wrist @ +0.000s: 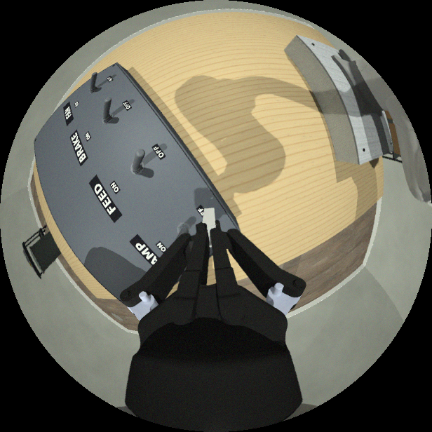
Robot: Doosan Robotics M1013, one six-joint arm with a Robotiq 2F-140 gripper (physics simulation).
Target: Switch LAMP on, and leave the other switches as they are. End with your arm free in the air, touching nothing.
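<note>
A dark grey switch panel lies at the left in the wrist view. The LAMP label is partly hidden by my left finger linkage; its ON mark shows, and its OFF mark is partly covered. A greyish round part of the LAMP switch shows beside my fingers; its lever position cannot be told. My gripper is shut, with its pale tips over the panel's edge area near the LAMP OFF mark. Whether it touches the panel or the switch cannot be told.
The FEED lever, BRAKE lever and FAN lever stand up from the panel, in a row away from LAMP. The panel lies on a wooden table. A grey metal plate with the robot's base is at the upper right.
</note>
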